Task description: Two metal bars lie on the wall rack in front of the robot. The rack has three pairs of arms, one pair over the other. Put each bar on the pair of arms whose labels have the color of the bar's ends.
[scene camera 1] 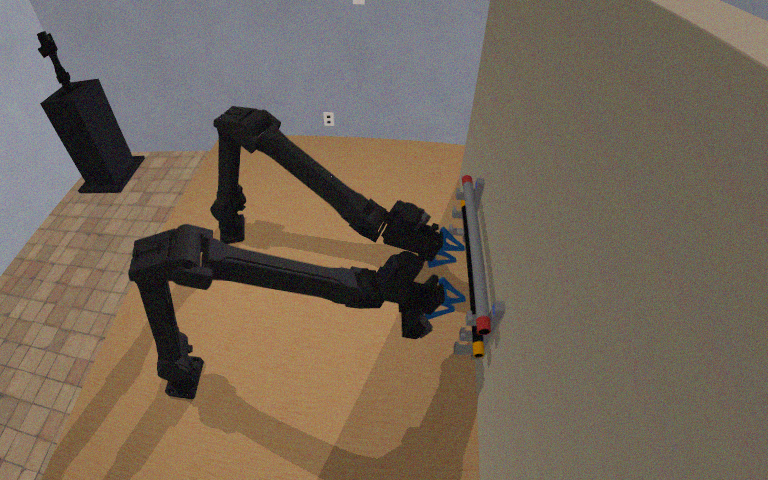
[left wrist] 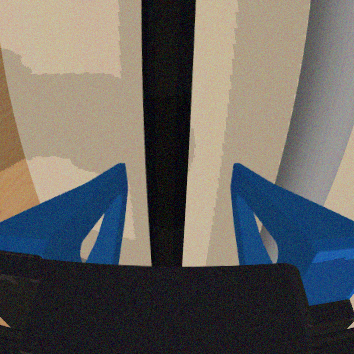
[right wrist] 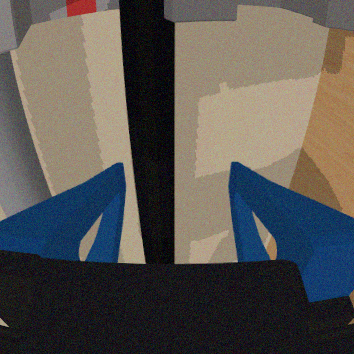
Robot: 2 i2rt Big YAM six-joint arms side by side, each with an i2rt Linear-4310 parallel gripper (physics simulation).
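Where they show: left gripper, fingertip midpoint: (scene camera 1: 460, 254) (left wrist: 178, 174); right gripper, fingertip midpoint: (scene camera 1: 459, 304) (right wrist: 176, 173); left arm's base at its link origin: (scene camera 1: 233, 230); right arm's base at its link origin: (scene camera 1: 185, 377).
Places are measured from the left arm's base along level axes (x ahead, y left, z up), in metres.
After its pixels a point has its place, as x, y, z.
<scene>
A thick grey bar with red ends (scene camera 1: 476, 249) @(0.652, -0.468, 0.256) (left wrist: 320, 90) @(0.671, -0.381, 0.235) (right wrist: 12, 140) @(0.605, -0.581, 0.233) lies along the wall rack's top arms (scene camera 1: 498, 309) @(0.617, -0.655, 0.286), which bear bluish labels. A thinner black bar with orange ends (scene camera 1: 468, 254) @(0.669, -0.417, 0.173) (left wrist: 167, 125) @(0.667, -0.415, 0.169) (right wrist: 150, 125) @(0.614, -0.571, 0.168) lies lower on the rack; which pair bears it is hard to tell. A red label (right wrist: 81, 6) @(0.618, -0.635, 0.192) shows in the right wrist view. My left gripper (scene camera 1: 459, 254) @(0.643, -0.418, 0.182) (left wrist: 178, 174) @(0.643, -0.418, 0.182) is partly open, facing the black bar, which shows between its fingertips without contact. My right gripper (scene camera 1: 458, 303) @(0.591, -0.553, 0.165) (right wrist: 176, 173) @(0.591, -0.553, 0.165) is likewise partly open before the black bar, untouched.
Other grey rack arms (scene camera 1: 461, 348) @(0.584, -0.633, 0.076) (right wrist: 200, 11) @(0.569, -0.619, 0.157) stick out near the bars' ends. The wall (scene camera 1: 611, 237) @(0.584, -0.800, 0.673) rises behind the rack. The two grippers are close together, and the wooden table (scene camera 1: 271, 362) @(0.100, -0.524, 0.000) lies beneath the arms. A black pedestal (scene camera 1: 90, 135) stands at the upper left.
</scene>
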